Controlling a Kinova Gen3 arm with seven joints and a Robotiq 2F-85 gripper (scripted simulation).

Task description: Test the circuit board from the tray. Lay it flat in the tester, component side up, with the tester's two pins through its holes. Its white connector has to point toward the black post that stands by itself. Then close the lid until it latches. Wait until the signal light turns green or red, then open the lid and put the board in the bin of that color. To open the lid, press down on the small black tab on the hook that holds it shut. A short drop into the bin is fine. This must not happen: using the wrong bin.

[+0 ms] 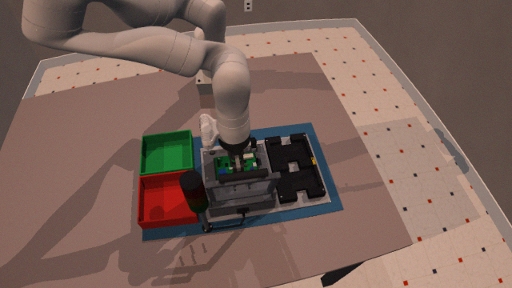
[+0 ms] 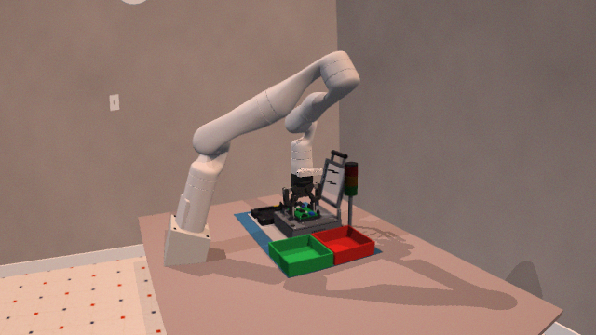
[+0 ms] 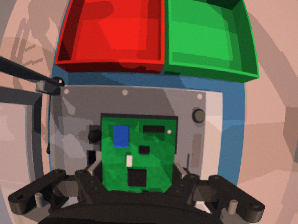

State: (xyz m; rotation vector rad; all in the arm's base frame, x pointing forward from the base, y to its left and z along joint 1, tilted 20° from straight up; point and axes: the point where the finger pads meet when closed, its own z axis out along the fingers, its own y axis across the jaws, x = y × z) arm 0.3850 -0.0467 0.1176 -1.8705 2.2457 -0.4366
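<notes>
Now: hand right at the green circuit board. Also, from my hand: green bin 140 mm behind, 170 mm to the right, 70 mm below; then red bin 200 mm to the right, 70 mm below; then tester lid 120 mm ahead, 20 mm to the right, 100 mm above.
</notes>
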